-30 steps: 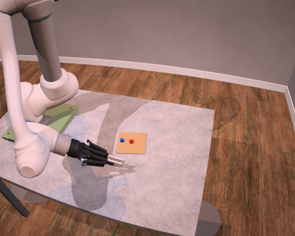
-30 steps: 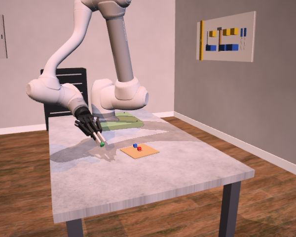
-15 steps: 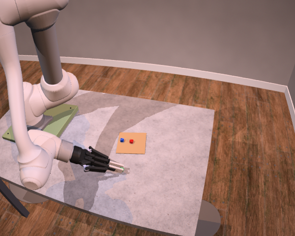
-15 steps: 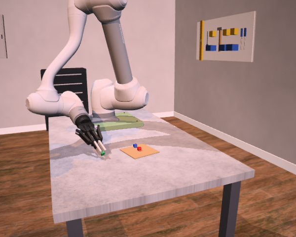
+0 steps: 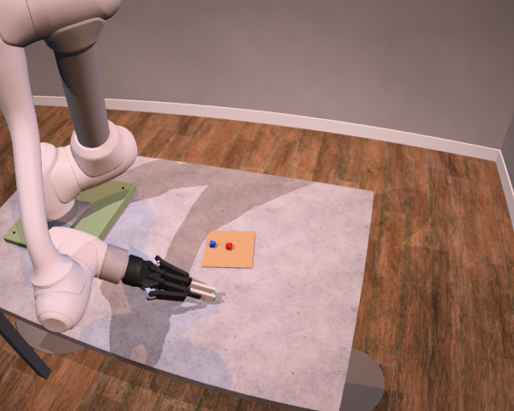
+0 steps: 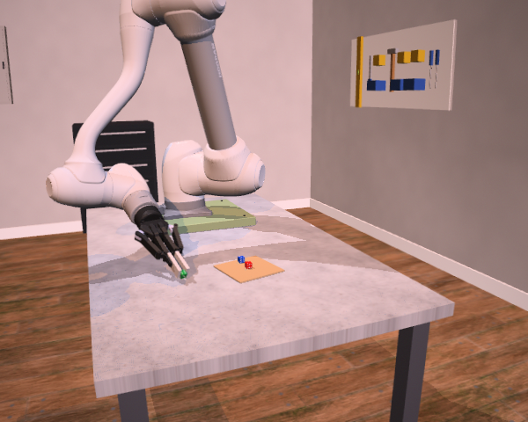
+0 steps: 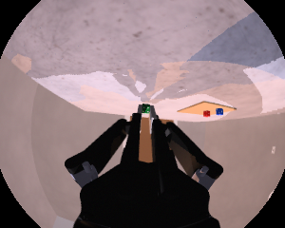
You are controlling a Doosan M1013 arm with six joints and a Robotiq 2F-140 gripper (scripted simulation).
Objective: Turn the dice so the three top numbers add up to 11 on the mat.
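My hand is 20 mm short of the green die, 10 mm to the right of it and 20 mm above it. From my hand the other things lie so: red die 10 mm behind, 190 mm to the left, 30 mm below; then orange mat 10 mm behind, 190 mm to the left, 40 mm below; then blue die 50 mm behind, 180 mm to the left, 30 mm below.
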